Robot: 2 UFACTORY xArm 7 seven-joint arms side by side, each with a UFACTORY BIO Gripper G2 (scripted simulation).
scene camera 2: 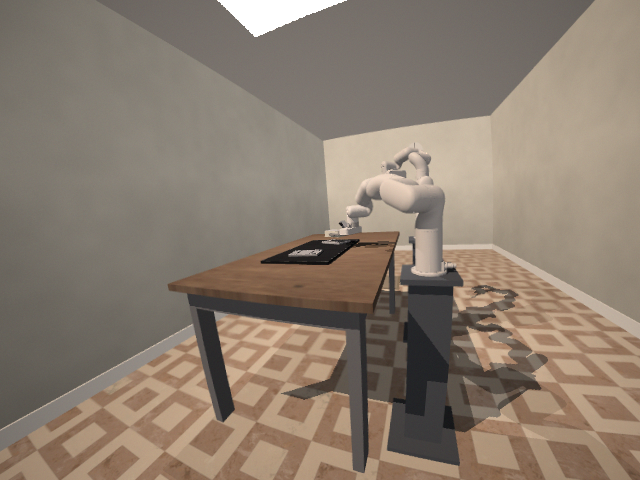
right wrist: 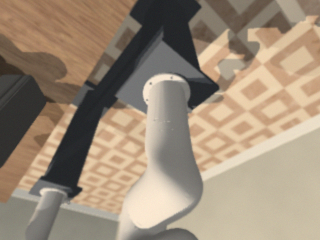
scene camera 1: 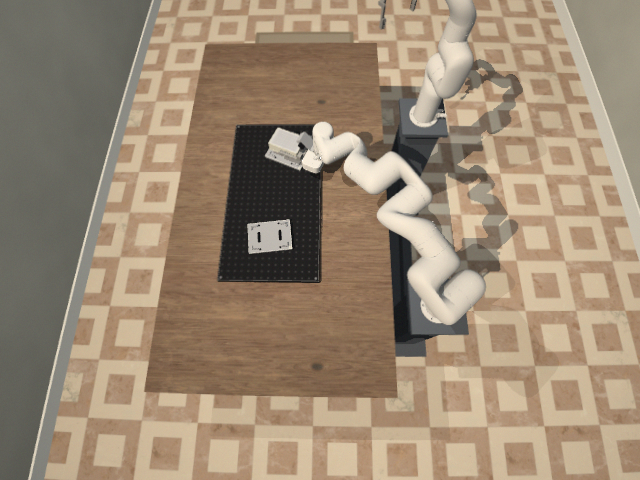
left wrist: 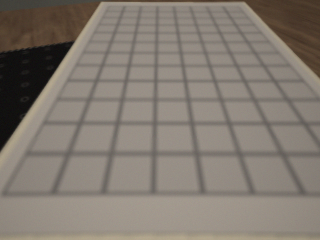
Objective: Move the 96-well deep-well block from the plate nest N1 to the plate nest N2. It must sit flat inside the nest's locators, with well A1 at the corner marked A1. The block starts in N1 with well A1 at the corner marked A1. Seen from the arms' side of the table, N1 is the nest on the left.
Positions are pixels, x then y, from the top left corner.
A white deep-well block (left wrist: 149,119): 0.05 m from the lens.
